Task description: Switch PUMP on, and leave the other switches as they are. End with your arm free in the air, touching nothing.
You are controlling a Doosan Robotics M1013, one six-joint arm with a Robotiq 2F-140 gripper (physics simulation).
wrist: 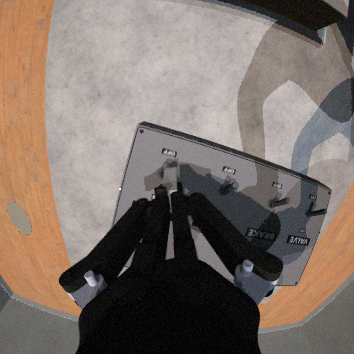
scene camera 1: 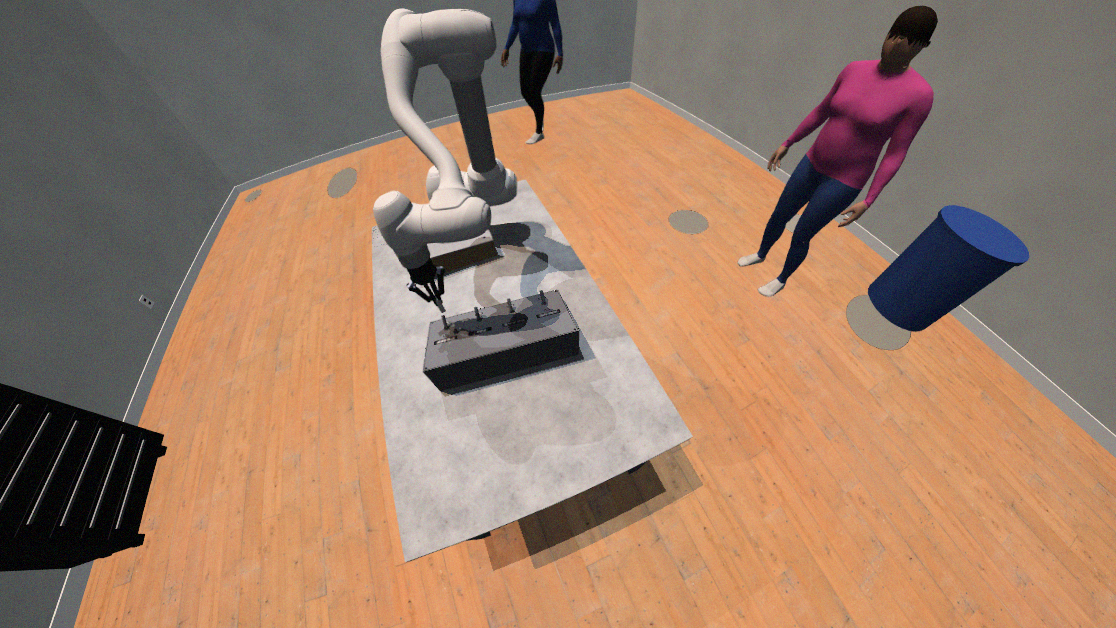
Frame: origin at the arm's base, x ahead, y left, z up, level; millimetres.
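Seen in the pictures: gripper, between the fingertips: (wrist: 171,176) (scene camera 1: 442,309).
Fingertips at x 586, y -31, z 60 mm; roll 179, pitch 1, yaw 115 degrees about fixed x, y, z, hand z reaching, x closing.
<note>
Pixels of each thing's top centre, then the offset from my fingertips to it. "pt": a spot on its surface instead. Level surfaces: height alone.
- leftmost lever, centre of its top: (scene camera 1: 442,318) 14 mm ahead, 9 mm right, 30 mm down
- OFF label, a spot on its surface: (wrist: 169,152) pt 8 mm back, 9 mm right, 83 mm down
- second lever, centre of its top: (wrist: 232,193) (scene camera 1: 475,309) 8 mm ahead, 111 mm left, 30 mm down
- BRAKE lever, centre of its top: (wrist: 285,207) (scene camera 1: 509,301) 2 mm ahead, 231 mm left, 30 mm down
- VALVE lever, centre of its top: (wrist: 322,217) (scene camera 1: 542,293) 4 mm back, 351 mm left, 30 mm down
- grey table, height of its surface: 156 mm down
The dark grey switch box (scene camera 1: 505,360) (wrist: 135,175) stands on the table, with four levers in a row. The leftmost lever (scene camera 1: 444,321) is PUMP's; in the wrist view it is mostly hidden by the fingertips, below an OFF label (wrist: 169,152). The second lever (scene camera 1: 478,313) (wrist: 229,186), the BRAKE lever (scene camera 1: 510,305) (wrist: 279,201) and the VALVE lever (scene camera 1: 543,297) (wrist: 316,211) stand near their OFF labels. My gripper (scene camera 1: 442,309) (wrist: 171,176) is shut and empty, its tips right by the PUMP lever; whether they touch it I cannot tell.
The grey table (scene camera 1: 483,484) (wrist: 100,75) carries the box and the arm's base. A dark-sided block (scene camera 1: 472,255) (wrist: 295,12) lies behind the box. Two people stand beyond the table, one in pink (scene camera 1: 877,117), one in blue (scene camera 1: 535,27). A blue barrel (scene camera 1: 940,273) is far right.
</note>
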